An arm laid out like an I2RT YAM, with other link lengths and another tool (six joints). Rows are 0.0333 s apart.
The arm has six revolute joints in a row. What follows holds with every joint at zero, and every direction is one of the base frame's. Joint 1 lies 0.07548 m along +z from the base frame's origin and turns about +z. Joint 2 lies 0.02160 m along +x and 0.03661 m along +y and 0.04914 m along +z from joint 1 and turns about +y. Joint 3 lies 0.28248 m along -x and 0.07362 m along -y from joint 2 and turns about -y. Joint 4 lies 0.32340 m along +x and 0.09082 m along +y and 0.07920 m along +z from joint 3 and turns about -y. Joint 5 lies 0.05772 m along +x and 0.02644 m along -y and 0.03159 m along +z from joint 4 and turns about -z. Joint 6 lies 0.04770 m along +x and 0.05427 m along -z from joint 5 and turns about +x. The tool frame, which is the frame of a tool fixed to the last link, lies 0.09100 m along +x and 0.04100 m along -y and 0.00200 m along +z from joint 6; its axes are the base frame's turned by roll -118.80, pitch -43.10 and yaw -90.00 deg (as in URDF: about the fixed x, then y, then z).
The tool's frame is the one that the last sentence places.
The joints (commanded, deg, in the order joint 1, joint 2, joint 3, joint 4, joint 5, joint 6), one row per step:
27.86 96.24 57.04 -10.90 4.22 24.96
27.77 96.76 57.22 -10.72 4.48 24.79
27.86 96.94 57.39 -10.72 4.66 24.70
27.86 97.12 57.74 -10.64 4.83 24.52
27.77 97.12 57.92 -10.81 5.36 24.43
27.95 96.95 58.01 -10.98 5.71 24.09
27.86 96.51 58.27 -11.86 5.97 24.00
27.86 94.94 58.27 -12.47 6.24 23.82
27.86 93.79 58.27 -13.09 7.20 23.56
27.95 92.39 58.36 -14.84 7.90 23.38
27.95 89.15 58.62 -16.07 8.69 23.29
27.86 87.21 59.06 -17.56 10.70 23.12
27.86 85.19 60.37 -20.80 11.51 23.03
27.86 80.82 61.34 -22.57 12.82 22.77
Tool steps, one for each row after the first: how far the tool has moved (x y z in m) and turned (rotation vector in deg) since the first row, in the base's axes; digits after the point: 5 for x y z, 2 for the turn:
0.00163 -0.00068 -0.00209 -0.35 0.01 -0.13
0.00222 -0.00008 -0.00211 -0.53 -0.07 -0.08
0.00425 0.00048 -0.00072 -0.64 -0.39 -0.06
0.00534 -0.00118 0.00063 -1.05 -0.61 -0.42
0.00521 -0.00067 0.00264 -1.45 -0.89 -0.20
0.00484 -0.00238 0.00652 -1.77 -0.84 -0.39
0.00405 -0.00357 0.01751 -1.61 -1.82 -0.44
0.00333 -0.00655 0.02584 -2.17 -2.67 -0.88
-0.00052 -0.00968 0.03445 -2.88 -2.73 -1.11
-0.00272 -0.01293 0.05854 -2.38 -5.00 -1.64
-0.00449 -0.01986 0.07480 -3.40 -6.48 -2.99
-0.00895 -0.02430 0.09388 -3.95 -6.85 -3.47
-0.01482 -0.03076 0.12987 -3.21 -10.42 -4.41

